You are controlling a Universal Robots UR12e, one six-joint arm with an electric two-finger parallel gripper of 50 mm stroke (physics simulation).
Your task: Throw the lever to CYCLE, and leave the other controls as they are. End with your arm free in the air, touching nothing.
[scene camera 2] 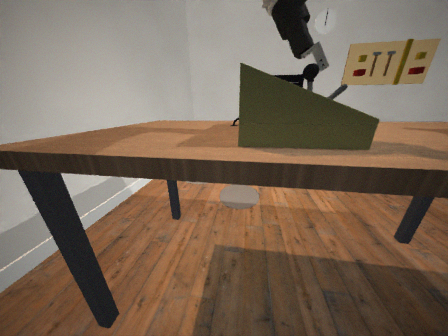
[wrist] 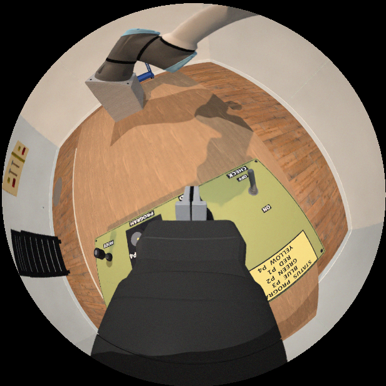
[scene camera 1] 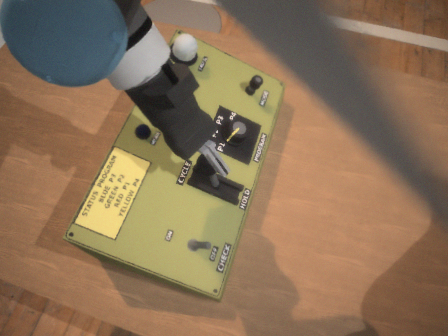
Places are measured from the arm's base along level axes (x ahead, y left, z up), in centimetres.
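Pixels of known places: gripper, fingertip midpoint: (scene camera 2: 324,68) (scene camera 1: 224,171).
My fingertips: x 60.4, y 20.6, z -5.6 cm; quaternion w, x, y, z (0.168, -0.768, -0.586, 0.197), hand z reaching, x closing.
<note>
Behind a point stands the place of what it marks.
The lever (scene camera 1: 215,179) @[x 62.5, y 20.5, z -10.8 cm] (scene camera 2: 310,86) @[x 63.2, y 21.0, z -9.8 cm] has a black ball knob (scene camera 2: 310,71) @[x 63.9, y 22.4, z -6.3 cm] and stands in a dark slot (scene camera 1: 229,192) @[x 60.1, y 19.8, z -15.6 cm] between the CYCLE and HOLD labels. It stands about upright in scene camera 2, tilted from the panel's normal toward the CYCLE side; whether it is at the slot's end is hard to tell. My gripper (scene camera 1: 223,170) @[x 60.4, y 20.6, z -5.6 cm] (scene camera 2: 325,66) @[x 60.4, y 20.6, z -5.6 cm] (wrist: 191,194) is shut and empty. Its fingers are beside the knob on the HOLD side, very near or touching. In the wrist view the gripper hides most of the lever.
The sloped green panel (scene camera 1: 165,200) @[x 68.6, y 28.0, z -11.8 cm] (scene camera 2: 300,120) @[x 65.9, y 40.3, z -17.6 cm] also bears a CHECK toggle (scene camera 1: 200,245) @[x 58.8, y 32.0, z -11.6 cm] (scene camera 2: 337,92) @[x 58.8, y 32.2, z -12.2 cm] (wrist: 252,182) leaning toward OFF, a PROGRAM knob (scene camera 1: 239,129) @[x 64.0, y 8.6, z -11.5 cm], a MODE control (scene camera 1: 256,82) @[x 66.0, y -2.7, z -10.3 cm], a dark blue button (scene camera 1: 143,131) @[x 77.8, y 19.9, z -7.0 cm], a white dome (scene camera 1: 185,47) @[x 80.9, y 0.3, z -4.7 cm] and a yellow card (scene camera 1: 112,192) @[x 76.2, y 32.1, z -8.6 cm] (wrist: 287,265).
</note>
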